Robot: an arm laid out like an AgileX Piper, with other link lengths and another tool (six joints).
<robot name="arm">
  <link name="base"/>
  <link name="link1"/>
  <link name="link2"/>
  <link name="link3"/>
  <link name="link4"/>
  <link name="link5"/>
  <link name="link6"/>
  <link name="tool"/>
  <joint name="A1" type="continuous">
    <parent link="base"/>
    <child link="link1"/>
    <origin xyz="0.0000 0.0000 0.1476" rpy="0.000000 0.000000 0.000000"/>
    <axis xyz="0 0 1"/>
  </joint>
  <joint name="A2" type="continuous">
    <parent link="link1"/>
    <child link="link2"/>
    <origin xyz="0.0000 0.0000 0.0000" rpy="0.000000 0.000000 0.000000"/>
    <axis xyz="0 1 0"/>
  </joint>
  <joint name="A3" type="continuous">
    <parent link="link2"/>
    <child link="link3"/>
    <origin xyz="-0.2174 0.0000 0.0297" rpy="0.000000 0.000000 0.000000"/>
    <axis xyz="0 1 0"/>
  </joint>
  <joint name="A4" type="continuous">
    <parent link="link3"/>
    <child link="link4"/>
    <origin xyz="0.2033 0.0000 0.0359" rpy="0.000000 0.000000 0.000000"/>
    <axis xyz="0.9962 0 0.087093"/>
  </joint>
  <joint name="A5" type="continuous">
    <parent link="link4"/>
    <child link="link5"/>
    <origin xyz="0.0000 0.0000 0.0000" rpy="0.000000 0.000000 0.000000"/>
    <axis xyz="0 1 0"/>
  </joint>
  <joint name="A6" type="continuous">
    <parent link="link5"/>
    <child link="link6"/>
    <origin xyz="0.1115 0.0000 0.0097" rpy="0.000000 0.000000 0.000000"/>
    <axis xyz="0.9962 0 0.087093"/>
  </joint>
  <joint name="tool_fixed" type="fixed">
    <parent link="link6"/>
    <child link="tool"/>
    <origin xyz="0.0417 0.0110 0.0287" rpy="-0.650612 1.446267 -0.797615"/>
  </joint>
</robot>
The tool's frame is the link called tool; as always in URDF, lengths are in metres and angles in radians. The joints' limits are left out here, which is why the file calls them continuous.
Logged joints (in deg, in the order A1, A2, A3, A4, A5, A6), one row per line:
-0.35, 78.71, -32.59, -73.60, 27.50, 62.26
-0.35, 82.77, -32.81, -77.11, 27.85, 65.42
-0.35, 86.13, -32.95, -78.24, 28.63, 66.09
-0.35, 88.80, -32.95, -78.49, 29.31, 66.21
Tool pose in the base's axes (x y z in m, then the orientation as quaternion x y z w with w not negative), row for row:
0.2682, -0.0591, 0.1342, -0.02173, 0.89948, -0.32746, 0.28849
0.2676, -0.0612, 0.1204, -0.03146, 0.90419, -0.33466, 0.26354
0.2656, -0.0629, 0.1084, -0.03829, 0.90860, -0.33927, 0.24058
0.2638, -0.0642, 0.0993, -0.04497, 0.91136, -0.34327, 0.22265
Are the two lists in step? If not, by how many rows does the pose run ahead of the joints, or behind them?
The pose runs 1 row ahead of the joints: the pose in row i belongs to the joints in row i + 1.
